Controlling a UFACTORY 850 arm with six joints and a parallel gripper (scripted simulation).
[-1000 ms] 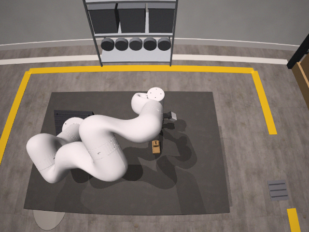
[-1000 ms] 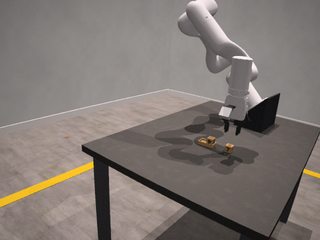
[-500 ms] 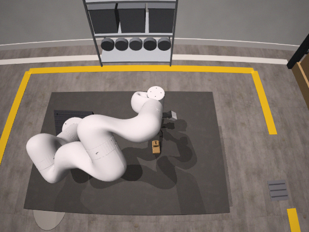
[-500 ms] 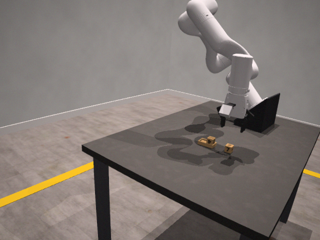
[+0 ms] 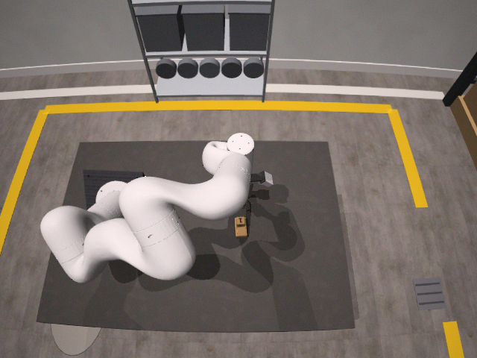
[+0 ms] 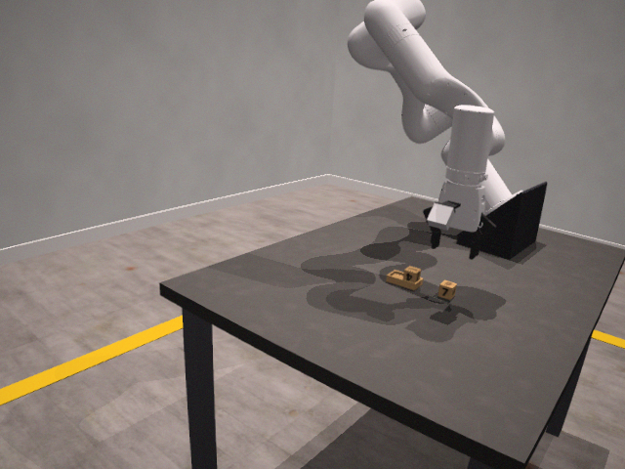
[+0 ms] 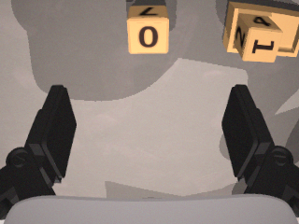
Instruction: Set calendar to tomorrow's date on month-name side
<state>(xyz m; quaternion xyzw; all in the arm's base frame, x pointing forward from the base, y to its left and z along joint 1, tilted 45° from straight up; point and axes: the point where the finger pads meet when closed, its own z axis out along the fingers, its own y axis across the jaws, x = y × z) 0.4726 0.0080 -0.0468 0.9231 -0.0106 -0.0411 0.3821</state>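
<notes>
My gripper is now 100 mm above the calendar cube. Also, from my hand: wooden tray (110 mm to the right, 110 mm below).
</notes>
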